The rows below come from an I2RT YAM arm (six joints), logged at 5 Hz.
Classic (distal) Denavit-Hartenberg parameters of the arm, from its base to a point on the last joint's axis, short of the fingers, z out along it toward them. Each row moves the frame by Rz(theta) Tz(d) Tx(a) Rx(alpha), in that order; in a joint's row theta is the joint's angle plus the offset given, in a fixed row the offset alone. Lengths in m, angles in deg.
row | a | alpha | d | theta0
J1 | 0.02 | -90 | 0.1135 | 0
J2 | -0.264 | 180 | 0 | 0
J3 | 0.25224 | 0 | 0 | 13.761
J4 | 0.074 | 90 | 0 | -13.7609
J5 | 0 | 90 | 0 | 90
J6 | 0 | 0 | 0.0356 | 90
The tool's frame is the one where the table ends.
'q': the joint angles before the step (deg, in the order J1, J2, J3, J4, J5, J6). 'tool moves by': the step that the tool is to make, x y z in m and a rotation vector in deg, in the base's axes. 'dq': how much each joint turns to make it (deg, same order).
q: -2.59 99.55 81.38 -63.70 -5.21 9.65
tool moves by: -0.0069 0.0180 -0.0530 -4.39 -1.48 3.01
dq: 3.61 0.00 -12.34 13.88 4.41 -0.08
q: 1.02 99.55 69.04 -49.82 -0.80 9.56
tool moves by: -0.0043 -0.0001 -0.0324 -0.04 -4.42 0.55
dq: 0.00 0.10 -8.19 12.70 0.00 -0.57
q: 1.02 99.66 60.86 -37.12 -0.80 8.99
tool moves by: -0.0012 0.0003 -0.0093 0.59 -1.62 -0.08
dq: 0.00 0.16 -2.37 4.16 -0.52 0.22
